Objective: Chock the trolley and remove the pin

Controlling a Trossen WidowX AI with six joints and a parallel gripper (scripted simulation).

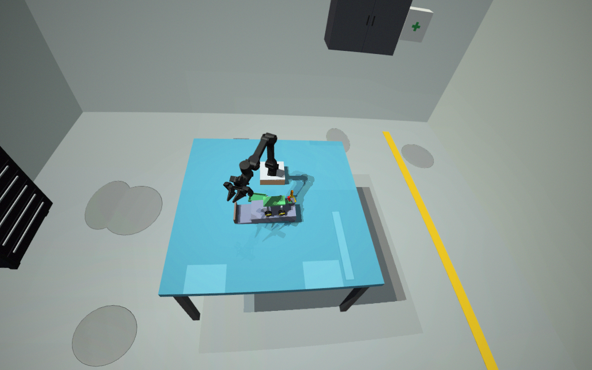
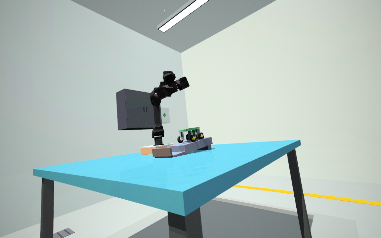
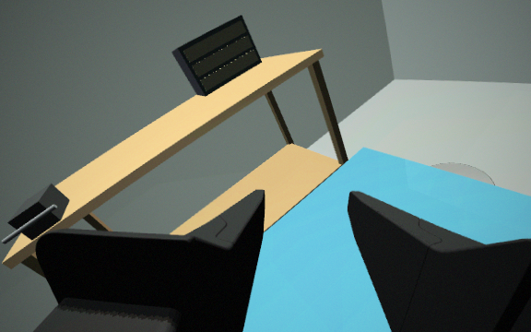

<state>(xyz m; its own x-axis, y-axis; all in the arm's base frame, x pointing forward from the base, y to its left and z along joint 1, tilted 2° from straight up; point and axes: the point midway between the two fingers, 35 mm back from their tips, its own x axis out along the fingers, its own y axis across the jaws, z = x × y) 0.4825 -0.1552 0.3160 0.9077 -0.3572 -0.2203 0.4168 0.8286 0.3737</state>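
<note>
Right now the red-headed stop pin is 23 cm behind my gripper tip, 32 cm to the left of it and 23 cm below it. The rest, counted from my gripper tip: green-topped trolley (19 cm behind, 23 cm to the left, 25 cm below); brown stop block (16 cm behind, 3 cm to the right, 33 cm below); grey ramp (19 cm behind, 22 cm to the left, 31 cm below).
</note>
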